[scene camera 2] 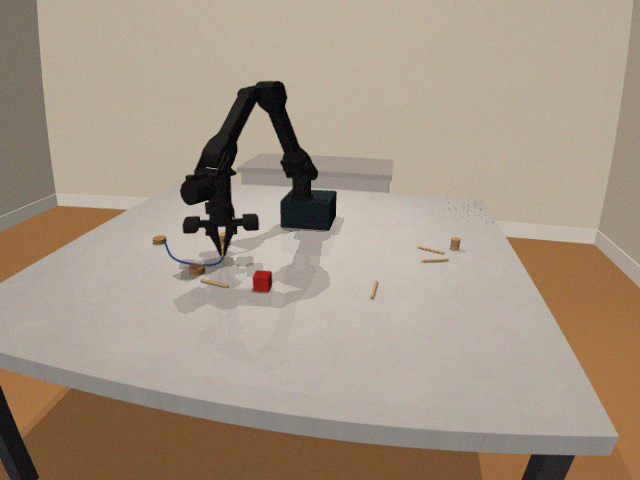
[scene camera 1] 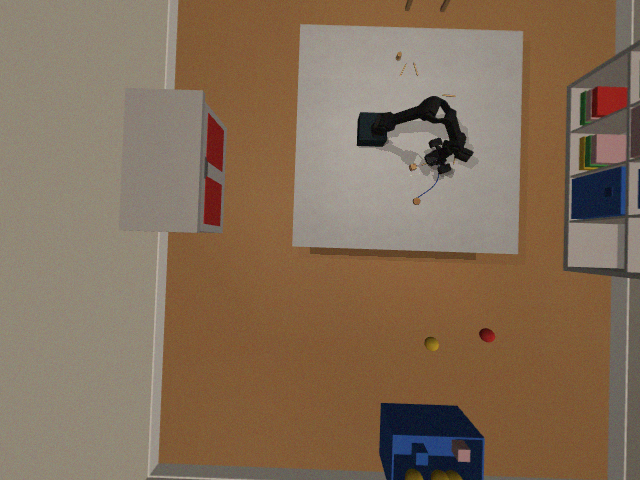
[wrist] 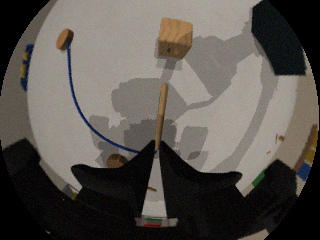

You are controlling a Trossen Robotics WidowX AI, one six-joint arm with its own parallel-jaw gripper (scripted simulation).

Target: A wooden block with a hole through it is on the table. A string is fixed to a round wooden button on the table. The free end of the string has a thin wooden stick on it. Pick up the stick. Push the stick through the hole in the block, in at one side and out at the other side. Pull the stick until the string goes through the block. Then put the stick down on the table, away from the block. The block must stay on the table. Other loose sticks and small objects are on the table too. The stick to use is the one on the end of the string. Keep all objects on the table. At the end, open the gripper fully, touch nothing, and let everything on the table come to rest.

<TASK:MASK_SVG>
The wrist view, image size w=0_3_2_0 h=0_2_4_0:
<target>my gripper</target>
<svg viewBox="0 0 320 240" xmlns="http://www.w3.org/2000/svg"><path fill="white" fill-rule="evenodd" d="M3 149L5 165L21 201L33 219L55 240L239 240L241 237L251 236L252 233L255 235L261 229L267 229L269 235L288 215L299 197L296 196L296 173L291 167L281 163L280 159L268 165L264 171L264 179L255 185L251 193L243 197L235 185L239 183L243 173L196 171L160 140L159 161L165 212L168 219L177 217L179 223L172 227L136 227L135 219L141 217L141 209L151 179L149 175L155 160L155 140L145 145L132 160L123 164L123 167L120 165L120 168L73 165L73 176L81 184L81 191L77 193L75 200L61 192L60 188L53 184L52 179L45 175L40 165L40 153L37 153L29 140L20 139L19 143L11 143Z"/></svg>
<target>wooden block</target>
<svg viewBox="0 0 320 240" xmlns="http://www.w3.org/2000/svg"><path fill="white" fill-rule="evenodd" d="M163 17L163 20L160 21L157 55L184 59L184 55L187 55L189 48L192 47L193 25L189 24L189 21Z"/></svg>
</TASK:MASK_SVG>
